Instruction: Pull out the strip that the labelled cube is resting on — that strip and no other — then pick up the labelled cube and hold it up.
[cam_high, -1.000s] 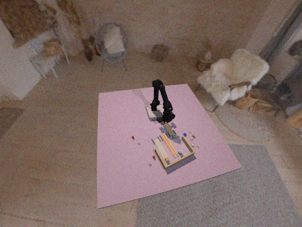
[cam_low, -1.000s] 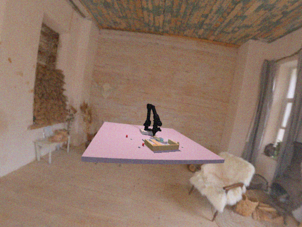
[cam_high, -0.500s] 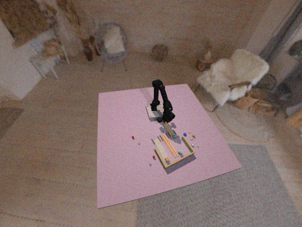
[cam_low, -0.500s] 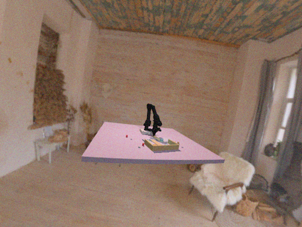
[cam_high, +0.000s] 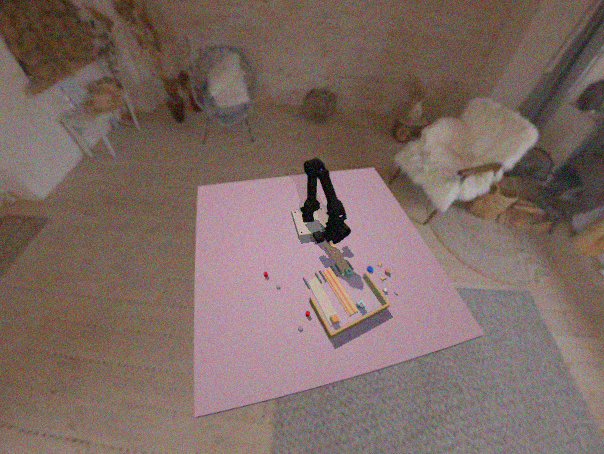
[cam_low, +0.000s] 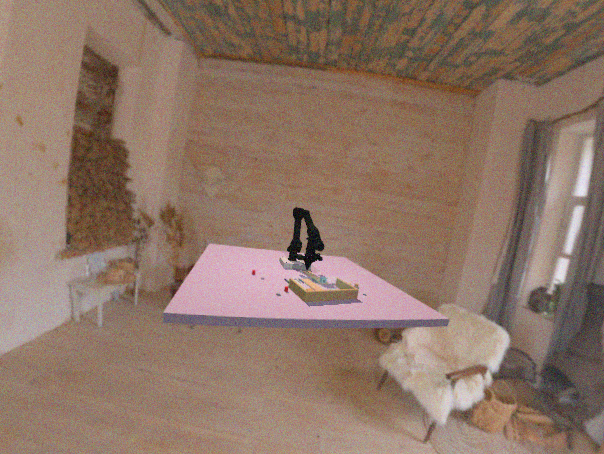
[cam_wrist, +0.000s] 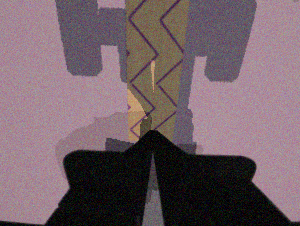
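My gripper tip is 20 cm to the right of the blue disc, 18 cm short of it and 1 cm above it.
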